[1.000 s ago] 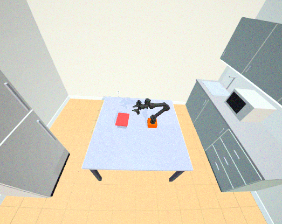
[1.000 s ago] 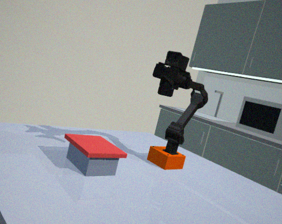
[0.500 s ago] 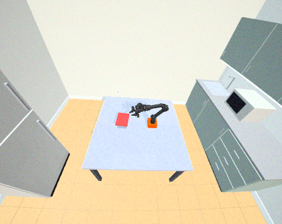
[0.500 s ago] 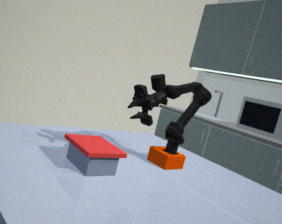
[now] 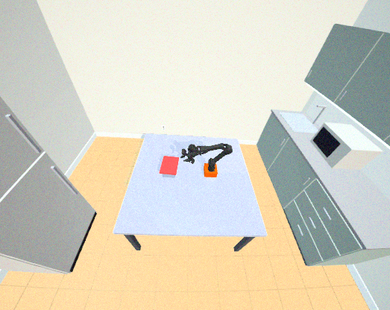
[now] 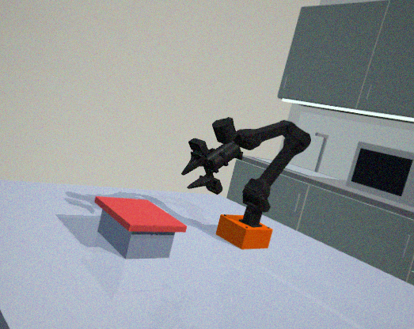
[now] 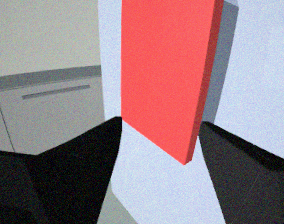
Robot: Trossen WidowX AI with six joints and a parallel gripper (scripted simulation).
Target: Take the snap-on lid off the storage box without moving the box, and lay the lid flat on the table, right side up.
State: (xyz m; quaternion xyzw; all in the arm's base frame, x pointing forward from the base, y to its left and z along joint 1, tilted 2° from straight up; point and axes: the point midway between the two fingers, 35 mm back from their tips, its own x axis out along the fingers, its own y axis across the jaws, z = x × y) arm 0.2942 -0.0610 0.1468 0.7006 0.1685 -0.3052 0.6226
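My gripper tip is now 12 cm short of the red lid, 3 cm to the left of it and 10 cm above it. The rest, counted from my gripper tip: grey storage box 12 cm ahead, 3 cm to the right, 15 cm below.
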